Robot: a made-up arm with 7 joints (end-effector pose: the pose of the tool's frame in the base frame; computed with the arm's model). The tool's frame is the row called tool. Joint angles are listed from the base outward.
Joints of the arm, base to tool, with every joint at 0 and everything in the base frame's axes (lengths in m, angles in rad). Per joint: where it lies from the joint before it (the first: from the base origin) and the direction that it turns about. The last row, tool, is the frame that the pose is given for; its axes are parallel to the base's.
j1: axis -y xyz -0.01 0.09 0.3
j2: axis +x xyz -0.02 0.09 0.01
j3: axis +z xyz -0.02 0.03 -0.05
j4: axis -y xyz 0 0.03 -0.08
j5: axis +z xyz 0 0 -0.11
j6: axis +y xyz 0 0.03 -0.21
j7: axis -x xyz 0.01 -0.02 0
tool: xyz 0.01 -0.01 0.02
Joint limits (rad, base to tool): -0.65..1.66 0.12..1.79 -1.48..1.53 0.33..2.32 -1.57..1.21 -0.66..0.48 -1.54..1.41
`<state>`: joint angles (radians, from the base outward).
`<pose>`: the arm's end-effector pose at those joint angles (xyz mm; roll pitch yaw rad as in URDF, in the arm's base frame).
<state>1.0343 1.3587 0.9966 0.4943 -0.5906 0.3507 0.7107</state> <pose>-93.2 596.7 384.2 0.6669 -1.4800 0.2710</pose>
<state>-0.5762 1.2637 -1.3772 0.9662 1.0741 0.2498 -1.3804</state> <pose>-133.7 396.0 10.7 1.4888 0.7451 -0.4456</pose>
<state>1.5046 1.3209 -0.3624 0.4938 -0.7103 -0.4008 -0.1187</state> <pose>84.3 553.9 397.9 2.2415 -0.1545 -0.9973</pose>
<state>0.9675 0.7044 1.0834 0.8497 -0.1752 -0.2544 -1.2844</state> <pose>85.6 589.0 312.7 -1.1320 -0.9070 -2.5668</pose>
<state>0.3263 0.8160 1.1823 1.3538 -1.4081 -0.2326 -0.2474</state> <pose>13.2 532.0 411.0 2.4922 -0.0207 -0.5454</pose>
